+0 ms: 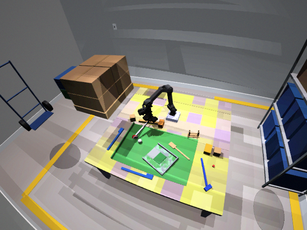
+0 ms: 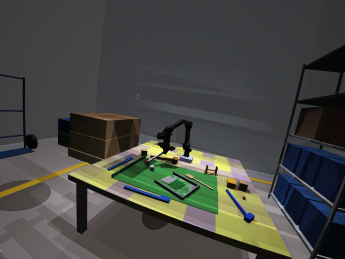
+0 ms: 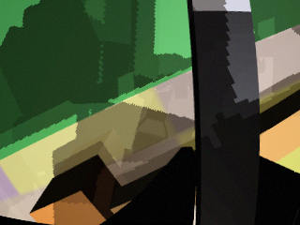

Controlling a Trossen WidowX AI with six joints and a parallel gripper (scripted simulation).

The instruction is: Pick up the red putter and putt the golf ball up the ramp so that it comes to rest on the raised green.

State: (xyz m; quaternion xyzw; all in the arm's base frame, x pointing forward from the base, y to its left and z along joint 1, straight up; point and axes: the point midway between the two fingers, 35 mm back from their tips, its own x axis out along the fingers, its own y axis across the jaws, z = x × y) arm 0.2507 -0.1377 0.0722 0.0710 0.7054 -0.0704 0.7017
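The red putter is 12 cm ahead of my gripper tip and 2 cm to the right of it. From my gripper tip the other things lie so: white golf ball: 23 cm ahead, 2 cm to the left, 6 cm below; then green mat: 23 cm ahead, 20 cm to the left, 8 cm below; then wooden stand: 10 cm behind, 45 cm to the left, 5 cm below.
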